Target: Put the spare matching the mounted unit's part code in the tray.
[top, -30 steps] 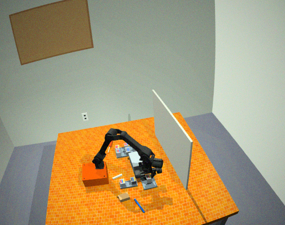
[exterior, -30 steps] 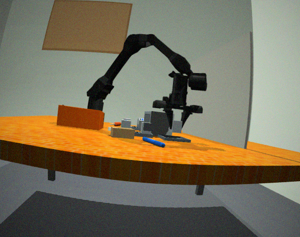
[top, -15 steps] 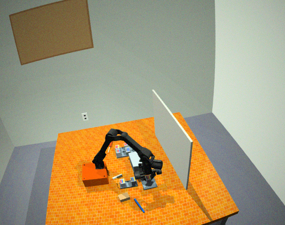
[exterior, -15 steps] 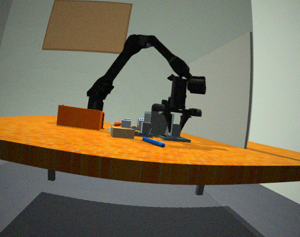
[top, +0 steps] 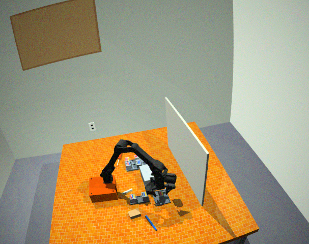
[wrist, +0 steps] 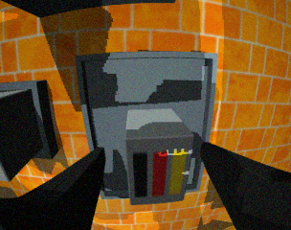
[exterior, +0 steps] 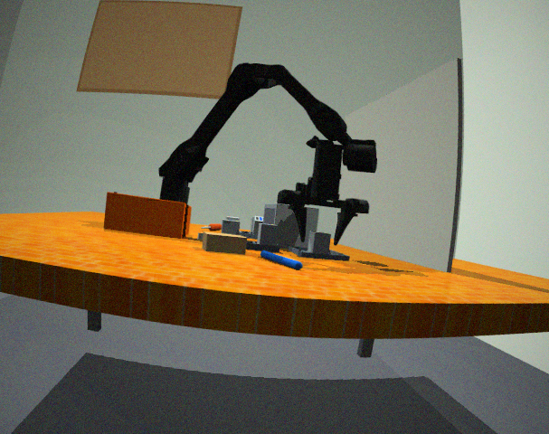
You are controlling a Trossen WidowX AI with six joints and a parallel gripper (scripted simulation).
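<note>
My gripper tip is 1 cm below the grey spare. Also, from my gripper tip: tan block (18 cm behind, 13 cm to the right, 1 cm below); then mounted unit (18 cm to the left, 7 cm behind, 3 cm above); then dark grey tray (2 cm below).
</note>
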